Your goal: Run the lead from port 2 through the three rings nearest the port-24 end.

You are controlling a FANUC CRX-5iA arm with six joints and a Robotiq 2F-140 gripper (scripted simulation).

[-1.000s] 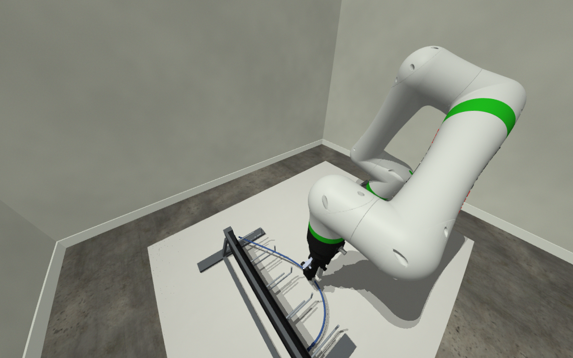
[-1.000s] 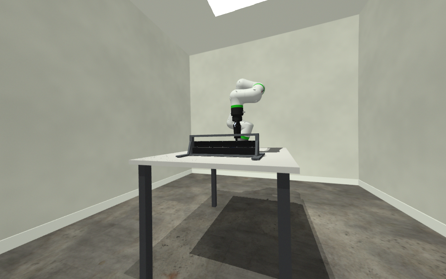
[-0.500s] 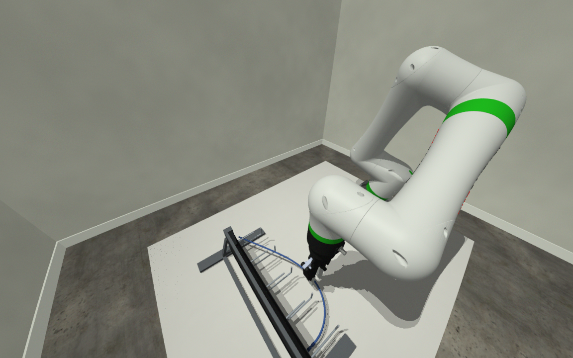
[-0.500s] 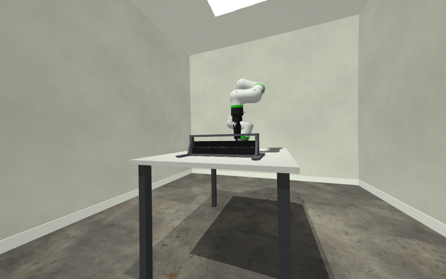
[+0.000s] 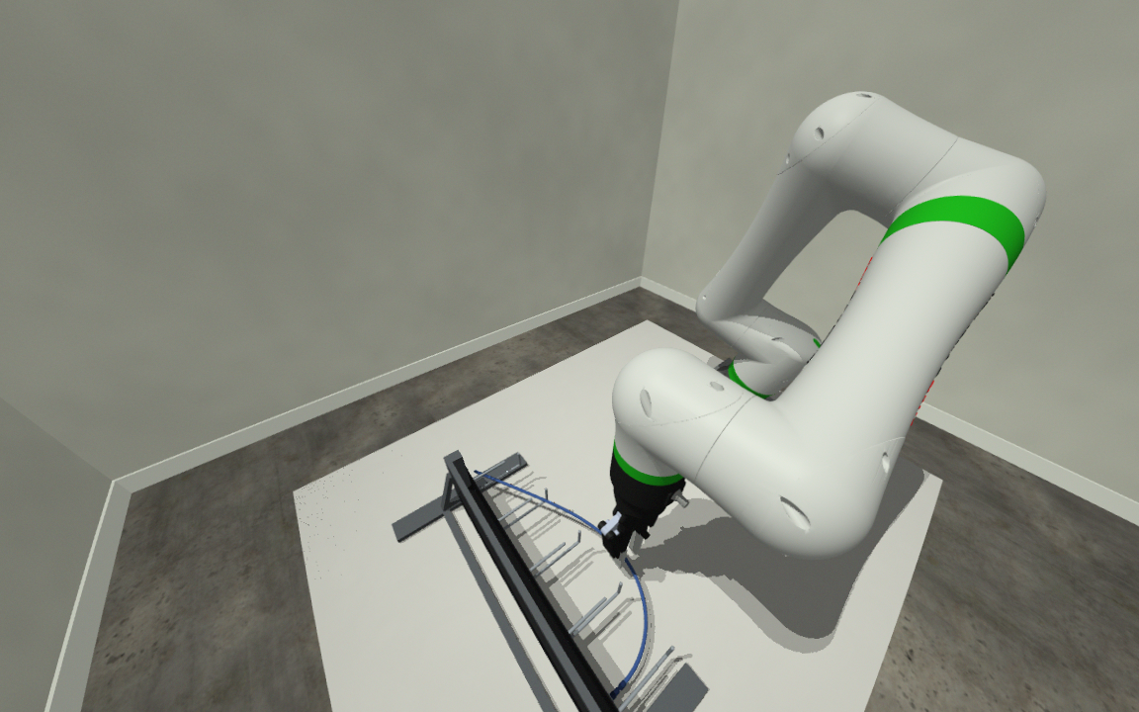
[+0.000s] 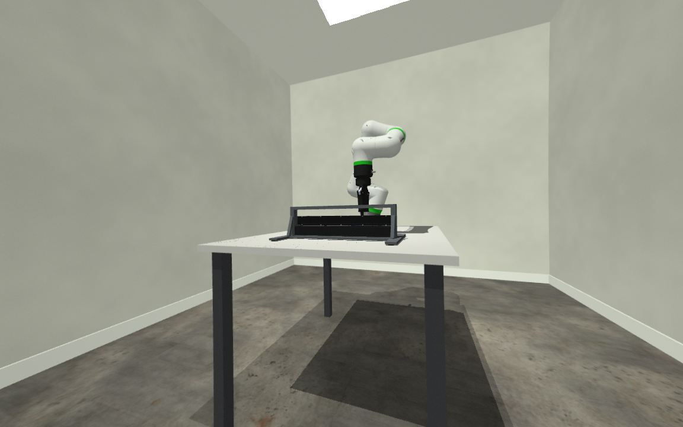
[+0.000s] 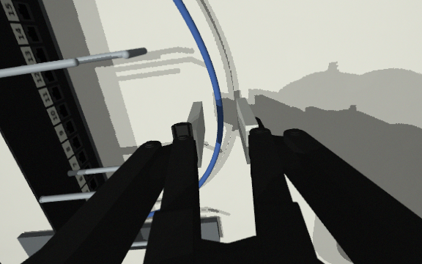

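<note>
Now: the rack 17 cm ahead of my hand, 5 cm to the right of it and 1 cm below it.
</note>
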